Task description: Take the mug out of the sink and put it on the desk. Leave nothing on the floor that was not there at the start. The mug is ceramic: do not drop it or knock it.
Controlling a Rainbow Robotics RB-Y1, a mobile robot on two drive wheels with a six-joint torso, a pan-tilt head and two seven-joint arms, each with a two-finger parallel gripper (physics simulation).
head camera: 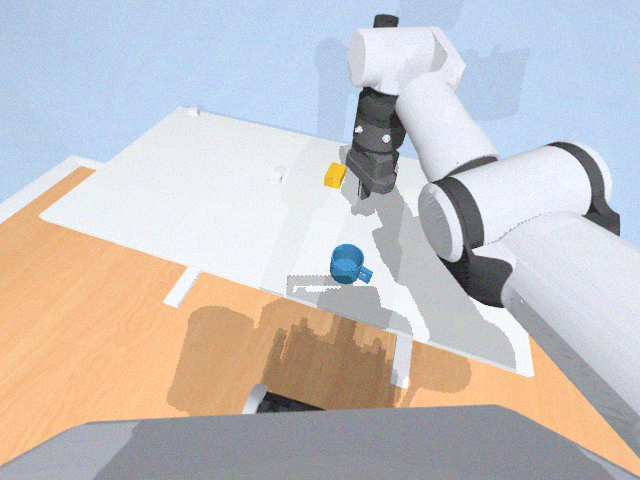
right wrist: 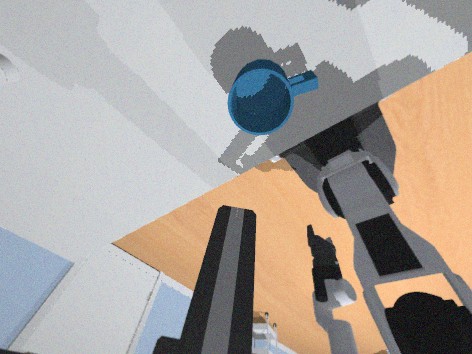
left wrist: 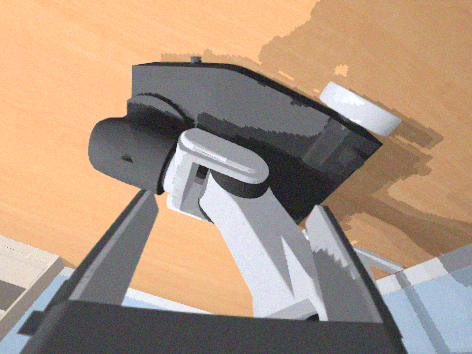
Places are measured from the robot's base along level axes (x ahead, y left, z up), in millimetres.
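Pixels of known places: left gripper, between the fingertips: (right wrist: 318,231) (left wrist: 234,207); right gripper, between the fingertips: (head camera: 363,196) (right wrist: 235,220).
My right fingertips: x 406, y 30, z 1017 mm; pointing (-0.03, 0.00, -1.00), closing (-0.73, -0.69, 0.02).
Note:
Behind a point stands the place of what it marks.
A blue mug (head camera: 346,264) @(x 408, y 31, z 729 mm) (right wrist: 260,102) @(x 372, y 44, z 729 mm) stands upright on the white desk (head camera: 217,191) @(x 586, y 552, z 722 mm) (right wrist: 125,165) @(x 448, y 383, z 721 mm), near its front edge, with its handle to the right in the head camera view. My right gripper (head camera: 363,196) @(x 406, y 30, z 1017 mm) (right wrist: 235,220) @(x 406, y 30, z 1017 mm) is shut and empty. It hangs beyond the mug in the head camera view, apart from it. My left gripper (left wrist: 234,207) @(x -265, y 207, z 527 mm) is open, with parts of the robot's own body behind its fingers in the left wrist view. It does not show in the head camera view. A sink does not show in these views.
A yellow block (head camera: 334,175) @(x 751, y 151, z 766 mm) lies on the desk beside my right gripper, to its left in the picture. A small white object (head camera: 276,177) @(x 698, y 362, z 745 mm) lies farther left, and another (head camera: 193,111) @(x 1013, y 887, z 746 mm) at the far left corner. White desk legs (head camera: 181,287) (head camera: 401,361) stand on the wooden floor (head camera: 77,310) @(x 184, y 1356, z 1 mm).

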